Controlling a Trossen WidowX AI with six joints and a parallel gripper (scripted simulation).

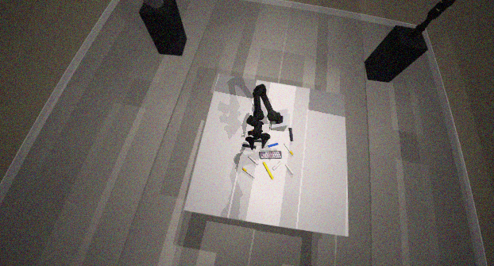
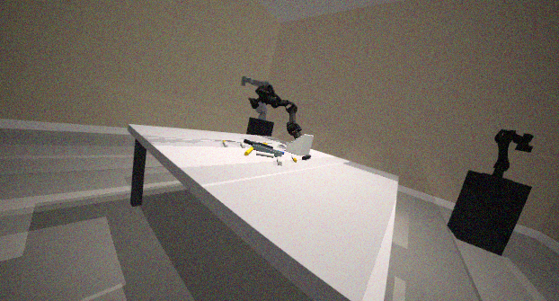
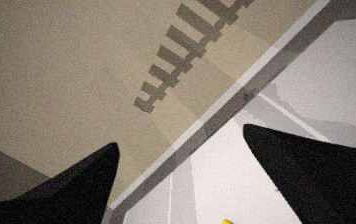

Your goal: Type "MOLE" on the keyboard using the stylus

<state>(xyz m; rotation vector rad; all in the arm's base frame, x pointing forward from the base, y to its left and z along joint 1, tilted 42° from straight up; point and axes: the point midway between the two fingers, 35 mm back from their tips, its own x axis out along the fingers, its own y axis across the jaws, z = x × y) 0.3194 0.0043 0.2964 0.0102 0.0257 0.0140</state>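
Now: gripper tip 13 cm past the blue stylus, 13 cm to the right of it and 32 cm above it. From my gripper tip the other things lie so: yellow pencil: 8 cm ahead, 13 cm to the left, 32 cm below.
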